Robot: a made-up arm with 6 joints.
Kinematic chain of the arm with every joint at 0, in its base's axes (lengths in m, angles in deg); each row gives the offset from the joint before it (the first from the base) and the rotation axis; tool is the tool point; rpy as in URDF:
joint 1: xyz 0 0 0.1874 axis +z
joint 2: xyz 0 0 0 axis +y
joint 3: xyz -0.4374 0 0.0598 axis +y
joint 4: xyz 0.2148 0 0.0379 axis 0.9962 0 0.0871
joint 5: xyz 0 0 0 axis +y
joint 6: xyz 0.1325 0 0.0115 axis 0.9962 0 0.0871
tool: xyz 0 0 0 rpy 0 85 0
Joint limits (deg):
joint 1: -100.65..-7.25
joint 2: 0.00..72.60
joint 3: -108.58..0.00
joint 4: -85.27..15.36
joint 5: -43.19..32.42
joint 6: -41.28..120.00
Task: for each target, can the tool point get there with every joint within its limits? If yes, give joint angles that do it. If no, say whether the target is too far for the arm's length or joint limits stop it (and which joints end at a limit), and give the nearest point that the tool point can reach.
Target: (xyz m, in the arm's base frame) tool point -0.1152 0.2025 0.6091
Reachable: yes | joints -64.66 10.01 -65.67 -22.40 20.13 68.23
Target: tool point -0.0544 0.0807 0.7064
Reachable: yes | joints -43.12 31.02 -60.79 -29.81 -19.25 -3.64
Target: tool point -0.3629 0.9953 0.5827
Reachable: no: too far | nearest point -0.2274 0.6238 0.4913 | short by 0.406 m
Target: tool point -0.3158 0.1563 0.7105
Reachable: yes | joints -24.39 15.88 -84.26 -21.82 -14.04 102.50
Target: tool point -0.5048 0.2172 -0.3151
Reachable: no: joint limits stop it (at a limit: joint 2, joint 3, joint 5) | nearest point -0.0961 0.0413 0.2238 | short by 0.699 m
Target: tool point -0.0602 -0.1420 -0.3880
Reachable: no: joint limits stop it (at a limit: joint 1, joint 2, joint 3, joint 5) | nearest point -0.1058 -0.0018 0.2254 | short by 0.631 m
